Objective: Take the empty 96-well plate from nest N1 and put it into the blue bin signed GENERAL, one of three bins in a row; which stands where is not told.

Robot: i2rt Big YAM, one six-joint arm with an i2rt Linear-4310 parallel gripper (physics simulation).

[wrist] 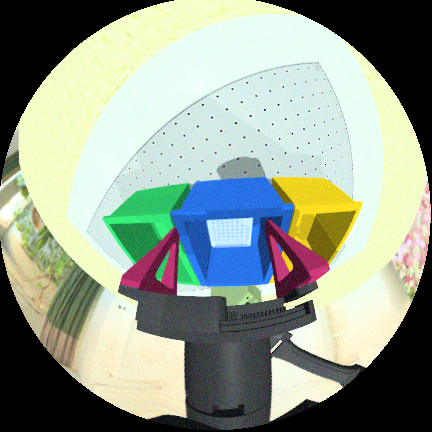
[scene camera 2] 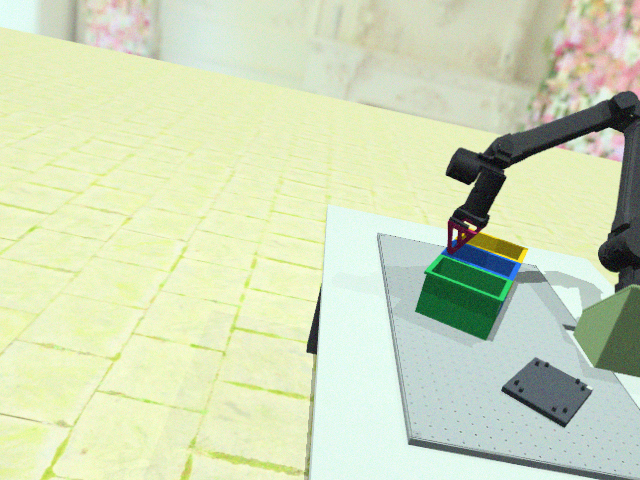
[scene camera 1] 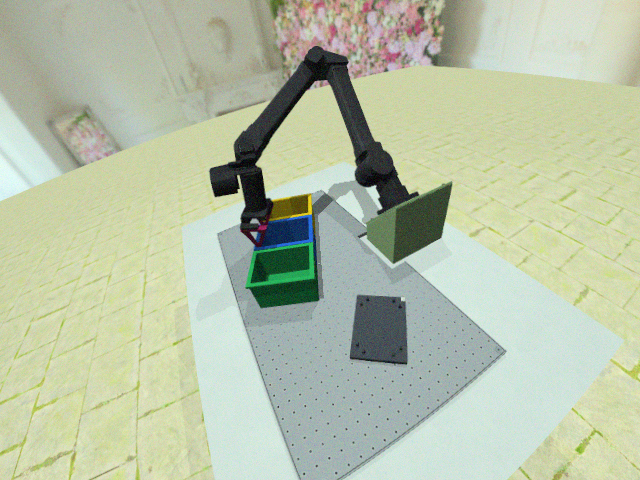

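Where they show: gripper, between the fingertips: (wrist: 221, 227) (scene camera 2: 454, 248) (scene camera 1: 261, 236); arm's base, origin of its link: (scene camera 2: 636, 306) (scene camera 1: 398, 206).
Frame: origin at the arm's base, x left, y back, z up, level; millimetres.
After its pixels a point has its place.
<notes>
The clear 96-well plate (wrist: 230, 233) @[x -109, y -302, z -93 mm] lies down inside the blue bin (scene camera 1: 285, 232) @[x -176, y -308, z -59 mm] (scene camera 2: 483, 261) @[x -172, y -298, z -37 mm] (wrist: 230, 193) @[x -156, y -393, z -57 mm], the middle one of the row; it is hidden in both scene views. My gripper (scene camera 1: 259, 237) @[x -140, y -385, z -9 mm] (scene camera 2: 458, 244) @[x -140, y -385, z -9 mm] (wrist: 221, 227) @[x -140, y -385, z -9 mm] is open and empty, its magenta fingers above the blue bin. The dark nest (scene camera 1: 379, 329) @[x 237, y -244, z -101 mm] (scene camera 2: 547, 391) @[x 245, y -247, z -101 mm] with small corner pegs is empty; no N1 label can be read. No bin sign is readable in these views.
The green bin (scene camera 1: 289, 293) @[x 54, y -386, z -64 mm] (scene camera 2: 457, 308) @[x 50, y -394, z -68 mm] (wrist: 152, 204) @[x -59, y -437, z -45 mm] and the yellow bin (scene camera 1: 293, 207) @[x -285, y -234, z -53 mm] (scene camera 2: 497, 245) @[x -286, y -237, z -29 mm] (wrist: 310, 191) @[x -260, y -347, z -54 mm] stand on either side of the blue one. A perforated board (scene camera 1: 320, 382) @[x 267, y -414, z -112 mm] (scene camera 2: 439, 392) @[x 297, y -457, z -113 mm] (wrist: 280, 100) @[x -290, y -473, z -113 mm] lies under them. An olive-green angled block (scene camera 1: 421, 227) @[x 82, y 16, z -33 mm] (scene camera 2: 615, 328) @[x 81, y -75, z -24 mm] stands by the arm's base.
</notes>
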